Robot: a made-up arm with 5 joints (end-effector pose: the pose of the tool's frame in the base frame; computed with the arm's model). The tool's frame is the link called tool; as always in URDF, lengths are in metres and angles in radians. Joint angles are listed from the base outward.
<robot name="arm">
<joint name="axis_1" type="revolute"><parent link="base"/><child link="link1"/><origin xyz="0 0 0.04" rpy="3.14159 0 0"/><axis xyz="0 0 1"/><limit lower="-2.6" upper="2.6" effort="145" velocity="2.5"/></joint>
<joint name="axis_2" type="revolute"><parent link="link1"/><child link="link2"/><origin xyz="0.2 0 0.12" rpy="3.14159 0 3.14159"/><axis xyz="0 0 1"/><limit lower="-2.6" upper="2.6" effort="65" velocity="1.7"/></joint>
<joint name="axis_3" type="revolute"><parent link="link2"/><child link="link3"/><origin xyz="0 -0.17 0.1" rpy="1.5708 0 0"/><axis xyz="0 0 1"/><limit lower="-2.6" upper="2.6" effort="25" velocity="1.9"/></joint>
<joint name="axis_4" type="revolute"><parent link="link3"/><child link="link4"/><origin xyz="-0.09 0.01 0.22" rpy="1.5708 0 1.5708"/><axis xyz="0 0 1"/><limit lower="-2.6" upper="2.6" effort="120" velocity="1.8"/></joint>
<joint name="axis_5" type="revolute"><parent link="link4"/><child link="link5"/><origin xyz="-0.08 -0.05 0.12" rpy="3.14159 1.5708 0"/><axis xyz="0 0 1"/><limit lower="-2.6" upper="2.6" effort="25" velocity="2.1"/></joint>
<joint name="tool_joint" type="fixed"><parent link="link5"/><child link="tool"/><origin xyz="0.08 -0.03 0.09" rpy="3.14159 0 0"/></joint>
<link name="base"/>
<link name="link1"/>
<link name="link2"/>
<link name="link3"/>
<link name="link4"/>
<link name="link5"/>
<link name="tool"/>
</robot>
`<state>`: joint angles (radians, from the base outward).
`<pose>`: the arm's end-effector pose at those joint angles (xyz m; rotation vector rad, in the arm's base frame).
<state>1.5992 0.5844 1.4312 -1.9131 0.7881</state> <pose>0.4824 0.1113 -0.0291 -1.8828 -0.8787 1.9351</pose>
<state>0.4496 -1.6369 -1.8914 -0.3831 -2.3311</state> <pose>0.4765 -0.4599 -0.0334 -1.6698 0.9100 0.5283</pose>
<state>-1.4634 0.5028 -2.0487 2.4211 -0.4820</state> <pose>-0.1767 -0.0212 -0.0153 -0.3305 -1.1750 -0.2121</pose>
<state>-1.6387 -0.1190 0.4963 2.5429 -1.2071</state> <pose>-0.2763 0.2491 0.1488 2.6306 0.2063 -0.9317</pose>
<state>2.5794 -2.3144 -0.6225 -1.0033 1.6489</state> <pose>-0.6046 0.0823 -0.1403 0.6153 0.9349 0.0802</pose>
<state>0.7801 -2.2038 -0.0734 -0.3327 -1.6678</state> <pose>0.2724 -0.5966 -0.1265 -0.3016 -0.2065 -1.2904</pose>
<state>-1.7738 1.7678 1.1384 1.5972 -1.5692</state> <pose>0.0812 0.0092 0.0678 1.4386 0.6579 -0.0077</pose>
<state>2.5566 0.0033 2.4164 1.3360 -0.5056</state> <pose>0.0001 -0.2734 0.0361 1.6524 0.5700 0.1446</pose>
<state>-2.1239 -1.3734 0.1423 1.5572 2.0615</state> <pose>-0.2690 0.3157 0.1668 -0.3832 -1.5870 -0.9142</pose>
